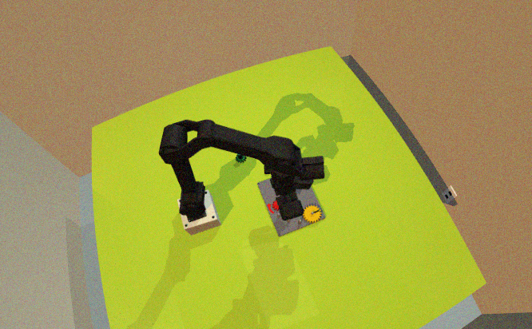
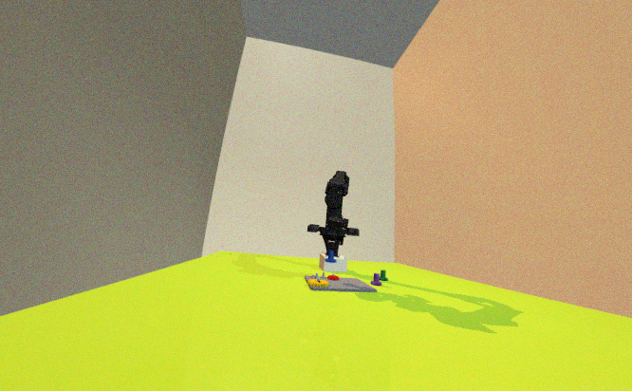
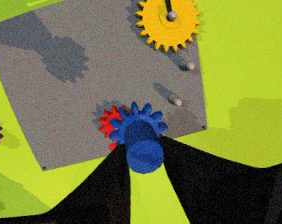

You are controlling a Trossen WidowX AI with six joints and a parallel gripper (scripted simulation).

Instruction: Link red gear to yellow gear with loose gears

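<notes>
Right now my gripper tip is 10 mm past the red gear, 20 mm to the right of it and 80 mm above it. Also, from my gripper tip: blue gear 10 mm below; purple gear 20 mm ahead, 170 mm to the left, 80 mm below; green gear 60 mm behind, 250 mm to the left, 80 mm below.
</notes>
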